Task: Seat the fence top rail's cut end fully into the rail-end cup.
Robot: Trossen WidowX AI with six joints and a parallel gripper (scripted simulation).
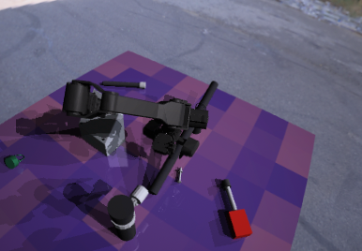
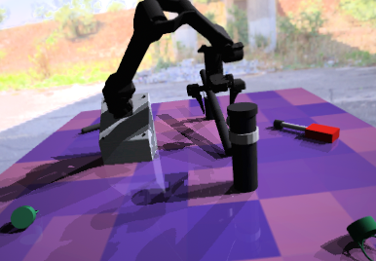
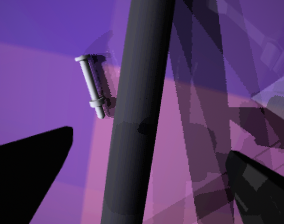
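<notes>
Now: gripper tip 60 mm short of the small bolt, 10 mm to the left of it and 100 mm above it. Round my gripper tip: red-handled tool (280 mm ahead, 20 mm to the right, 90 mm below).
</notes>
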